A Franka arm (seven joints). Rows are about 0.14 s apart.
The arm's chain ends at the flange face. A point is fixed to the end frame.
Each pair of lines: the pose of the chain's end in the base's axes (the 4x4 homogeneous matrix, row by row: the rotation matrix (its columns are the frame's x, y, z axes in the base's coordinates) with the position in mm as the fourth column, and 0 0 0 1 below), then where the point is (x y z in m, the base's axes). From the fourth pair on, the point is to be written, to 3 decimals.
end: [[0.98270 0.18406 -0.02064 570.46], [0.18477 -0.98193 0.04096 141.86], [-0.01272 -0.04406 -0.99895 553.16], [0 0 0 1]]
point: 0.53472 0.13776 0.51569
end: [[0.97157 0.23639 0.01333 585.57], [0.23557 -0.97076 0.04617 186.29], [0.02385 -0.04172 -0.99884 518.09], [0 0 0 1]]
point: 0.55147 0.18058 0.47933
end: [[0.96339 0.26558 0.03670 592.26], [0.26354 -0.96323 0.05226 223.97], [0.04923 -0.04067 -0.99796 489.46], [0 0 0 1]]
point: 0.55931 0.21749 0.44983
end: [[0.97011 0.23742 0.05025 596.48], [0.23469 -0.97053 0.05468 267.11], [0.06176 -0.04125 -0.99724 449.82], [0 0 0 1]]
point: 0.564 0.262 0.410
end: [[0.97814 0.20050 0.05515 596.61], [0.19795 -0.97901 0.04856 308.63], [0.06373 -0.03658 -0.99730 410.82], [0 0 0 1]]
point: 0.564 0.304 0.371
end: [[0.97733 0.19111 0.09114 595.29], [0.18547 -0.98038 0.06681 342.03], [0.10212 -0.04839 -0.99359 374.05], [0 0 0 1]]
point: 0.564 0.339 0.333
